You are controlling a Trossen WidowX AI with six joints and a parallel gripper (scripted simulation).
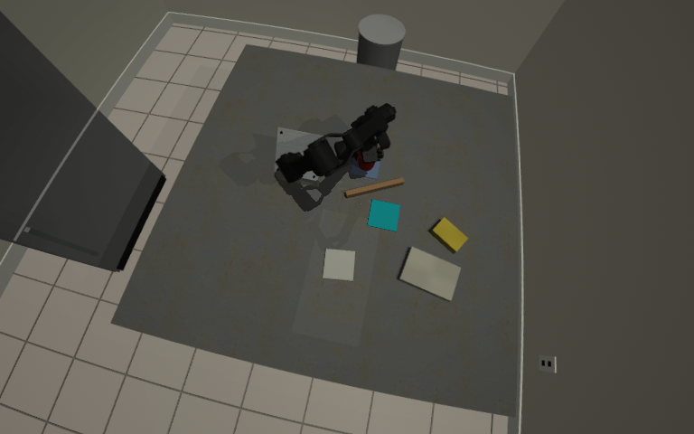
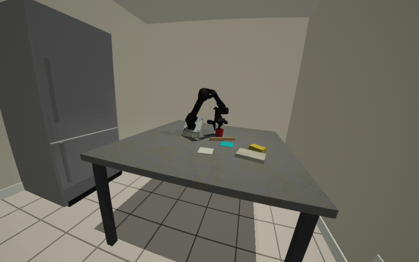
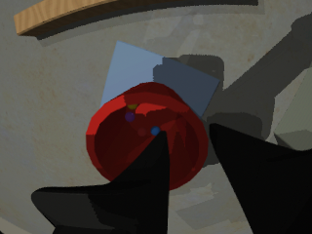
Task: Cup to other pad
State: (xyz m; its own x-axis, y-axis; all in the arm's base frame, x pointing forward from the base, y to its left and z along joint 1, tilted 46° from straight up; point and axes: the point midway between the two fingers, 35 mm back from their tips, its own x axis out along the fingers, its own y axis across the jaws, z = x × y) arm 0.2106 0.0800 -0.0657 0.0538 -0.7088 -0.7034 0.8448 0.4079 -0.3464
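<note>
The red cup lies 3 cm ahead of my gripper tip, 2 cm below it and 1 cm to the left of it. The rest, counted from my gripper tip: teal pad (17 cm to the right, 13 cm ahead, 6 cm below); blue pad (6 cm below, 2 cm ahead, 1 cm to the left); wooden bar (8 cm to the right, 8 cm ahead, 5 cm below).
</note>
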